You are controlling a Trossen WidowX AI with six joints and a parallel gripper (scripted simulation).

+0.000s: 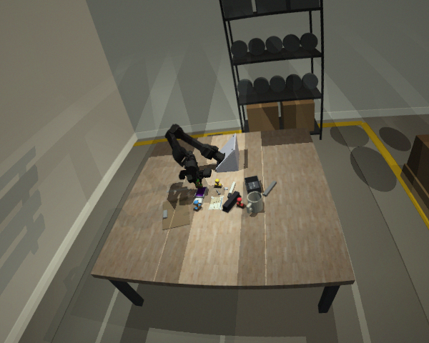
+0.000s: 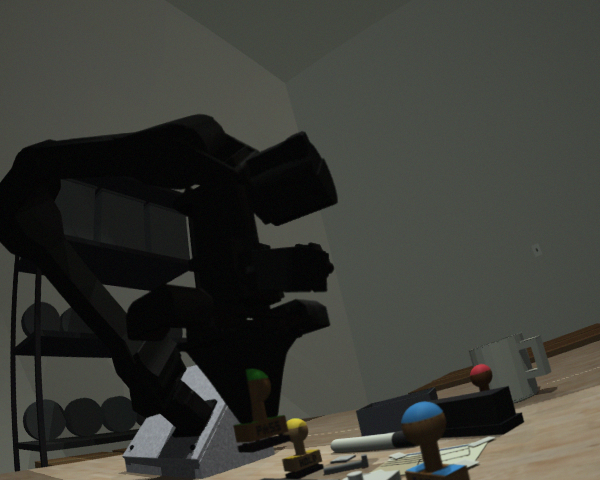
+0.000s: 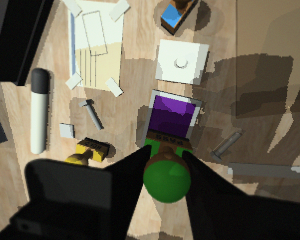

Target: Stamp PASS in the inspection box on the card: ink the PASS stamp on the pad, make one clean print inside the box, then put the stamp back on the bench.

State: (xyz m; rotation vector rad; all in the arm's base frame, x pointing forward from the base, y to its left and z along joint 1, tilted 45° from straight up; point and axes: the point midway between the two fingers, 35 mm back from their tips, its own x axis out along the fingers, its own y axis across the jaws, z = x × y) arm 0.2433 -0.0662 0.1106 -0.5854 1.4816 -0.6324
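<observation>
Now: the purple ink pad 70 mm below my gripper tip. Also, from my gripper tip: green-knobbed stamp: right at my gripper tip; then blue-knobbed stamp: 130 mm ahead, 60 mm below; then yellow stamp: 100 mm to the left, 60 mm below, 50 mm behind.
</observation>
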